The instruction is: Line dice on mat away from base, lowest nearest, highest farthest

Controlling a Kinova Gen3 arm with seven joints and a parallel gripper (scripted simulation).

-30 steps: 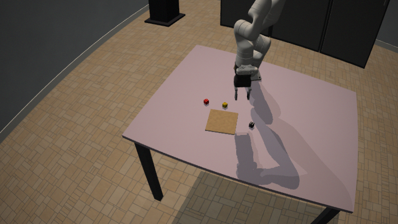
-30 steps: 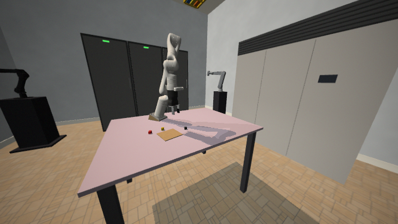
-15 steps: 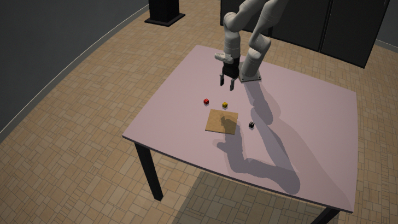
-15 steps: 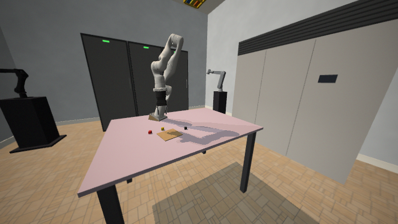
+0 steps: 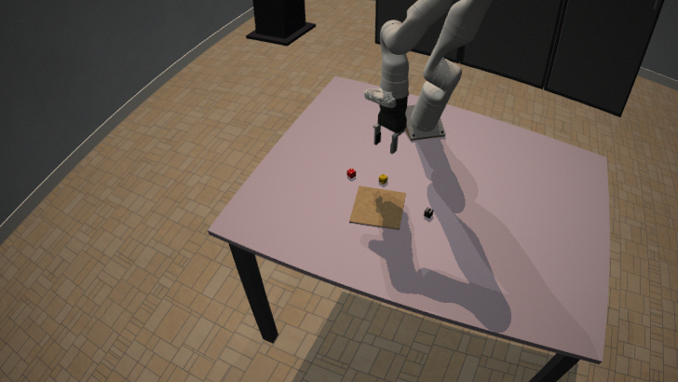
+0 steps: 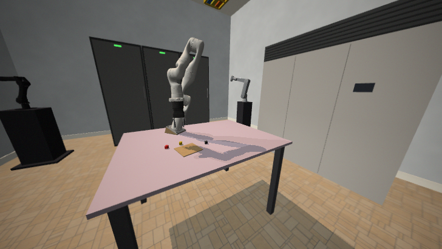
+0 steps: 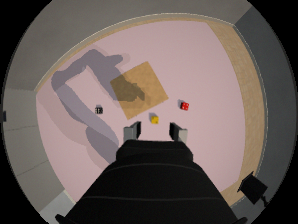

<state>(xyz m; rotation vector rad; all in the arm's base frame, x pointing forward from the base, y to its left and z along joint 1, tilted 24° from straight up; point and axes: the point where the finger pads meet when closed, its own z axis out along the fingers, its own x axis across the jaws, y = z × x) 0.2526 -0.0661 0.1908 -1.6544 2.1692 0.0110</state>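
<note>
Right now my hand is 14 cm above the yellow die. Round my hand: square mat: 10 cm ahead, 3 cm to the left, 15 cm below; then black die: 6 cm ahead, 17 cm to the left, 14 cm below; then red die: 2 cm ahead, 9 cm to the right, 14 cm below.
</note>
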